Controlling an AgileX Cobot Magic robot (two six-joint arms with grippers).
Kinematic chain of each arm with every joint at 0, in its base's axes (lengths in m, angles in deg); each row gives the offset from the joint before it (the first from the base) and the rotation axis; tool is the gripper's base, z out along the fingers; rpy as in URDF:
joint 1: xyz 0 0 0.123 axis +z
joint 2: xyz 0 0 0 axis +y
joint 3: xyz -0.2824 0 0.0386 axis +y
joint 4: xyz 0.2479 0 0.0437 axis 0.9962 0 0.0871
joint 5: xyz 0 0 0 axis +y
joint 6: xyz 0.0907 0 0.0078 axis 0.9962 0 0.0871
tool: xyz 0 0 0 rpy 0 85 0
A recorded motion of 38 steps. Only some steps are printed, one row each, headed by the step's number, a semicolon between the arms.
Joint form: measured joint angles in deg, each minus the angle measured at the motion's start. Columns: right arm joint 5, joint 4, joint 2, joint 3, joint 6, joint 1; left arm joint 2, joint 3, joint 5, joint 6, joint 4, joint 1.
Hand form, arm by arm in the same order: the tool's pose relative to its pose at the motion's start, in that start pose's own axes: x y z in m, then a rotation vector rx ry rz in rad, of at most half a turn. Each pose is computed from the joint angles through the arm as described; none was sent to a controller.
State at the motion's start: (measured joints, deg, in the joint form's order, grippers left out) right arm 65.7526 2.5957 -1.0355 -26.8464 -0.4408 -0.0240; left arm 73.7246 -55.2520 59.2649 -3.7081 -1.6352 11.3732
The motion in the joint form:
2: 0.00 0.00 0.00 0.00 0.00 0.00; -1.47 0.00 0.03 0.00 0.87 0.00
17: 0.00 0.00 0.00 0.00 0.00 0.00; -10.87 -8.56 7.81 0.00 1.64 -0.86
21: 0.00 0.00 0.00 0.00 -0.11 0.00; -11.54 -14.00 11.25 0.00 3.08 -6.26
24: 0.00 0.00 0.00 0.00 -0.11 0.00; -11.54 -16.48 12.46 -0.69 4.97 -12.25
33: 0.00 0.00 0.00 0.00 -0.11 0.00; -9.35 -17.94 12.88 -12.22 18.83 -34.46
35: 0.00 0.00 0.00 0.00 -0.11 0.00; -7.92 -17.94 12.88 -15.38 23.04 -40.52
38: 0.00 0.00 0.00 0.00 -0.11 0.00; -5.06 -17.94 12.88 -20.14 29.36 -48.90
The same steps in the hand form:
2: 0.0000 0.0000 0.0000 0.0000 0.0000 0.0000; 0.0021 0.0012 -0.0069 -0.0111 -0.0259 0.0082
17: 0.0000 0.0000 0.0000 0.0000 0.0000 0.0000; 0.0123 -0.0019 -0.0866 -0.0040 -0.2033 0.0309
21: 0.0000 0.0000 0.0000 0.0000 0.0000 -0.0019; 0.0121 -0.0183 -0.1141 0.0141 -0.2487 0.1227
24: 0.0000 0.0000 0.0000 0.0000 0.0000 -0.0019; 0.0139 -0.0350 -0.1259 0.0306 -0.2724 0.2107
33: 0.0000 0.0000 0.0000 0.0000 0.0000 -0.0019; 0.0251 -0.0900 -0.1299 -0.0037 -0.3270 0.4047
35: 0.0000 0.0000 0.0000 0.0000 0.0000 -0.0019; 0.0290 -0.1075 -0.1272 -0.0214 -0.3439 0.4630
38: 0.0000 0.0000 0.0000 0.0000 0.0000 -0.0019; 0.0358 -0.1354 -0.1210 -0.0543 -0.3743 0.5448

